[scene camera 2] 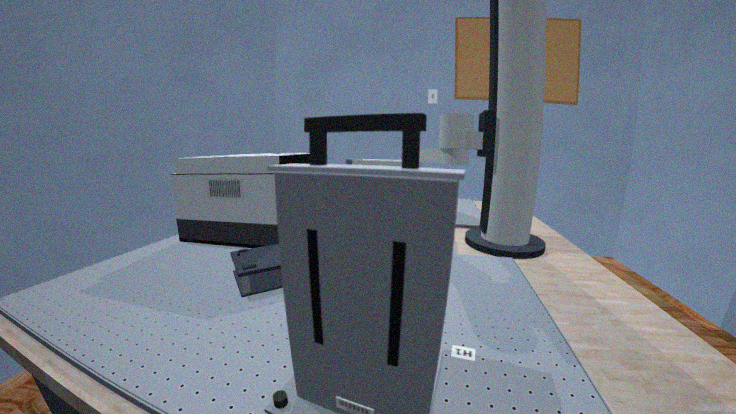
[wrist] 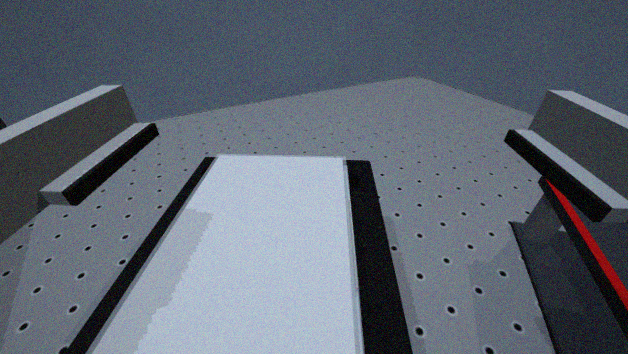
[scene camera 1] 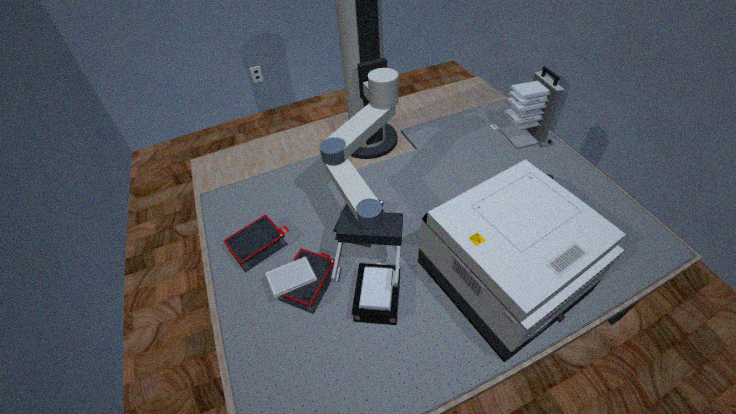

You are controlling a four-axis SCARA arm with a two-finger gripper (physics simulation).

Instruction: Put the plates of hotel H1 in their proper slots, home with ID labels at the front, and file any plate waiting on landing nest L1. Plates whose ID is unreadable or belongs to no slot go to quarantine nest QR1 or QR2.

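Seen in the pictures: gripper, between the fingertips: (wrist: 327,110) (scene camera 1: 364,282); arm's base, origin of its link: (scene camera 2: 503,243) (scene camera 1: 368,140).
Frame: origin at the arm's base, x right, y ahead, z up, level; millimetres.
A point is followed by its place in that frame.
Note:
My gripper (scene camera 1: 365,280) {x 307, y 704, z 124 mm} (wrist: 327,110) {x 307, y 704, z 124 mm} is open and empty, its fingers above and to either side of a white plate (scene camera 1: 376,288) {x 276, y 708, z 77 mm} (wrist: 280,250) {x 277, y 687, z 77 mm} in a black nest (scene camera 1: 375,316) {x 310, y 776, z 61 mm} (wrist: 382,280) {x 313, y 663, z 63 mm}. Another white plate (scene camera 1: 291,277) {x 483, y 576, z 80 mm} lies askew across a red-edged nest (scene camera 1: 320,270) {x 398, y 577, z 62 mm}, which also partly shows in the wrist view (wrist: 560,290) {x 428, y 625, z 18 mm}. A second red-edged nest (scene camera 1: 254,239) {x 557, y 376, z 62 mm} holds no plate. Hotel H1 (scene camera 1: 554,110) {x -645, y 360, z 174 mm} (scene camera 2: 365,216) {x -662, y 282, z 233 mm} stands at the far right with several stacked plates (scene camera 1: 528,105) {x -537, y 319, z 210 mm}; its back hides them in scene camera 2. No plate ID is readable.
A large white instrument (scene camera 1: 524,231) {x -75, y 823, z 264 mm} (scene camera 2: 223,200) {x -278, y 786, z 145 mm} stands right of the black nest. The arm's column (scene camera 1: 349,66) {x 65, y 37, z 374 mm} (scene camera 2: 519,123) {x -74, y 11, z 363 mm} stands at the back. A dark block (scene camera 2: 257,272) {x -465, y 540, z 58 mm} shows beside the hotel in scene camera 2. The H1 label (scene camera 2: 463,352) {x -528, y 176, z 13 mm} lies by the hotel.

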